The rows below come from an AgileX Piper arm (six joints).
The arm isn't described. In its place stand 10 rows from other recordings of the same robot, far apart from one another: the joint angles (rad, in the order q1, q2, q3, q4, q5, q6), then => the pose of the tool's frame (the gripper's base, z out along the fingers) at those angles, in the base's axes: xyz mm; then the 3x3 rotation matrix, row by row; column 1 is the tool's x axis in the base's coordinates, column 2 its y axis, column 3 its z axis.
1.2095, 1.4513, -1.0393, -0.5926, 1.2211, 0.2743 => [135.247, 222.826, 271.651], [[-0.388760, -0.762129, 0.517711], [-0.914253, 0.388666, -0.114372], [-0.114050, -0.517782, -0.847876]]
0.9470, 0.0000, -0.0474, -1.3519, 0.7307, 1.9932 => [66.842, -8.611, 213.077], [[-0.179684, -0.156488, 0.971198], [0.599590, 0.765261, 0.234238], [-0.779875, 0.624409, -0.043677]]
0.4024, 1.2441, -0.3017, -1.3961, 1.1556, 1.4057 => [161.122, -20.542, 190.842], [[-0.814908, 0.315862, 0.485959], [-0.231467, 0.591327, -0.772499], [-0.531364, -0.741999, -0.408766]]
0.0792, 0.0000, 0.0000, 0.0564, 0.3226, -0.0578 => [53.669, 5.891, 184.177], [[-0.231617, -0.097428, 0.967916], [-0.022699, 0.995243, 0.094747], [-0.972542, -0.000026, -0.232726]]
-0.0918, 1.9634, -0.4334, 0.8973, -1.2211, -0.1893 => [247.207, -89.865, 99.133], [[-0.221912, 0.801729, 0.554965], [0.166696, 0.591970, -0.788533], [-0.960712, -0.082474, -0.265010]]
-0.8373, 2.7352, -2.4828, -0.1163, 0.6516, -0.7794 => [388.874, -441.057, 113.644], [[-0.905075, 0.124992, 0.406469], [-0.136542, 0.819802, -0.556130], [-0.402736, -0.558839, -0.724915]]
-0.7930, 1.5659, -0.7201, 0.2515, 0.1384, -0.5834 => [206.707, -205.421, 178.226], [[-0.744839, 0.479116, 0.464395], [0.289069, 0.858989, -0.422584], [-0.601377, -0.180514, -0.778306]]
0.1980, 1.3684, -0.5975, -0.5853, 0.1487, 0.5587 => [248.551, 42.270, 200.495], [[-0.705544, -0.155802, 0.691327], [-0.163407, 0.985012, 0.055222], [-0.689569, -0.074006, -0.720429]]
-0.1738, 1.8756, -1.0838, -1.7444, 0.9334, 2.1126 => [358.182, -136.021, 209.674], [[-0.234538, 0.886790, 0.398242], [0.197816, 0.444635, -0.873595], [-0.951767, -0.126113, -0.279705]]
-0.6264, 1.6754, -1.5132, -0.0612, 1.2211, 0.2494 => [275.851, -206.064, 315.532], [[-0.624001, 0.758920, 0.186180], [0.730567, 0.651138, -0.205648], [-0.277300, 0.007692, -0.960753]]
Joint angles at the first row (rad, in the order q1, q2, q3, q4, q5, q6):
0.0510, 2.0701, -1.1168, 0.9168, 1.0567, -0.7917
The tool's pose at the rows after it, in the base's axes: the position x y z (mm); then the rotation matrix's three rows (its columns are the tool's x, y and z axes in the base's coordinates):
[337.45, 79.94, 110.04], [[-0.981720, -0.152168, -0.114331], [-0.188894, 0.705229, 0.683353], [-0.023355, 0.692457, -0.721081]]
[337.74, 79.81, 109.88], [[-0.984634, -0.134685, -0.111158], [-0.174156, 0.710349, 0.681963], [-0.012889, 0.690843, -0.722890]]
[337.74, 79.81, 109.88], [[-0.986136, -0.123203, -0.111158], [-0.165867, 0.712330, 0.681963], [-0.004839, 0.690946, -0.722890]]
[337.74, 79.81, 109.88], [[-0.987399, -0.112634, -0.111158], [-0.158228, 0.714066, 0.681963], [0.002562, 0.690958, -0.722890]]
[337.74, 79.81, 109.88], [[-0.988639, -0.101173, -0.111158], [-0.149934, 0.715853, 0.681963], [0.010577, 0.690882, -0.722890]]
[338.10, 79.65, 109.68], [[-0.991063, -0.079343, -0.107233], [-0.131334, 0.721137, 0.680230], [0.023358, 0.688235, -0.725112]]
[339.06, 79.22, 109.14], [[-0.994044, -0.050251, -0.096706], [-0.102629, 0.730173, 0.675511], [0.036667, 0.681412, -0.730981]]
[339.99, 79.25, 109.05], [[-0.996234, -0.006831, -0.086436], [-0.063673, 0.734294, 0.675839], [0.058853, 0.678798, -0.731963]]
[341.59, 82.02, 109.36], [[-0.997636, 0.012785, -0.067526], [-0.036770, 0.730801, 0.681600], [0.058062, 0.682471, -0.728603]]
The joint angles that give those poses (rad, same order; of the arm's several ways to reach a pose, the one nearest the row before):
0.0510, 2.0701, -1.1168, 0.9168, 1.0496, -0.7683
0.0510, 2.0701, -1.1168, 0.9168, 1.0457, -0.7502
0.0510, 2.0701, -1.1168, 0.9168, 1.0457, -0.7386
0.0510, 2.0701, -1.1168, 0.9168, 1.0457, -0.7279
0.0510, 2.0701, -1.1168, 0.9168, 1.0457, -0.7163
0.0510, 2.0701, -1.1168, 0.9168, 1.0409, -0.6939
0.0510, 2.0701, -1.1168, 0.9168, 1.0279, -0.6637
0.0510, 2.0701, -1.1168, 0.9234, 1.0193, -0.6235
0.0574, 2.0701, -1.1168, 0.9460, 1.0043, -0.6116

